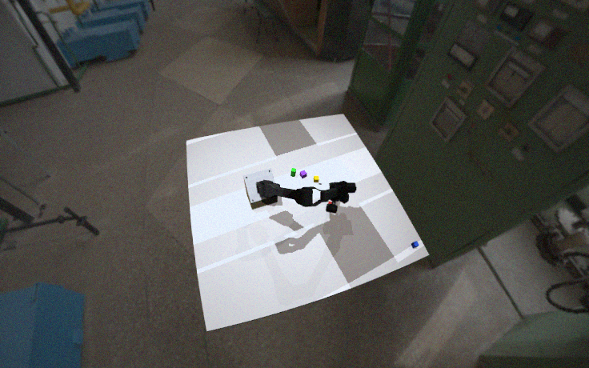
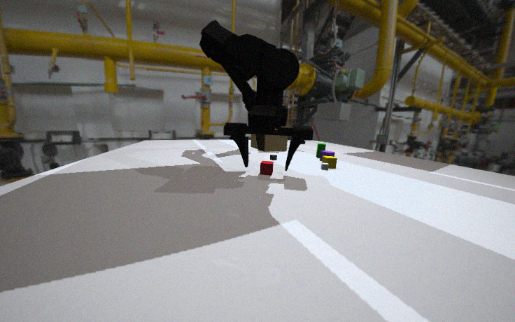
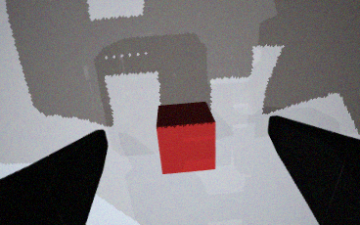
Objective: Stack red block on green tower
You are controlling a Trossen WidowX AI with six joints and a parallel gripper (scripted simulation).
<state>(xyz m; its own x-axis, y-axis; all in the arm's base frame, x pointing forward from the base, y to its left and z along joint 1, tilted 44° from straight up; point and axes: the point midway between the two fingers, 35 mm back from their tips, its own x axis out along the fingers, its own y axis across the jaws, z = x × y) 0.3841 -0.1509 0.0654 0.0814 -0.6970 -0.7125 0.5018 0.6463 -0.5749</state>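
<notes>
Now: the red block right at my gripper tip. Round my gripper tip: yellow block: 200 mm to the left, 20 mm behind; small black block: 140 mm behind, 80 mm to the left; purple block: 260 mm to the left, 90 mm behind.
</notes>
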